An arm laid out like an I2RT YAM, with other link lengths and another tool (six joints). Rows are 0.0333 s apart.
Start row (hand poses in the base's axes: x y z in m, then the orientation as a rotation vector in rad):
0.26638 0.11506 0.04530 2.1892 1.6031 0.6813
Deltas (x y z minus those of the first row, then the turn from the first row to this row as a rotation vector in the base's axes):
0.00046 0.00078 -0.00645 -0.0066 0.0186 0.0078
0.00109 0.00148 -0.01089 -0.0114 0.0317 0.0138
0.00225 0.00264 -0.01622 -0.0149 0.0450 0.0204
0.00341 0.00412 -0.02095 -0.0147 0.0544 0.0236
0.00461 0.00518 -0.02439 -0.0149 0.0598 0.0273
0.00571 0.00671 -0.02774 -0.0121 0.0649 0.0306
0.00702 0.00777 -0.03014 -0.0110 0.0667 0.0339
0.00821 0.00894 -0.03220 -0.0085 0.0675 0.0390
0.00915 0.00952 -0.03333 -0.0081 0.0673 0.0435
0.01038 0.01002 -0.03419 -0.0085 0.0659 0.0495
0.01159 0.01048 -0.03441 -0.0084 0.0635 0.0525
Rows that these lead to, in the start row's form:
0.26684 0.11584 0.03885 2.1920 1.6216 0.6588
0.26747 0.11654 0.03441 2.1933 1.6351 0.6429
0.26863 0.11770 0.02908 2.1953 1.6495 0.6281
0.26979 0.11918 0.02435 2.1995 1.6579 0.6197
0.27099 0.12024 0.02091 2.2004 1.6650 0.6151
0.27209 0.12177 0.01756 2.2035 1.6715 0.6135
0.27340 0.12283 0.01516 2.2033 1.6763 0.6136
0.27459 0.12400 0.01310 2.2021 1.6829 0.6166
0.27553 0.12458 0.01197 2.1992 1.6882 0.6184
0.27676 0.12508 0.01111 2.1939 1.6948 0.6211
0.27797 0.12554 0.01089 2.1903 1.6972 0.6245

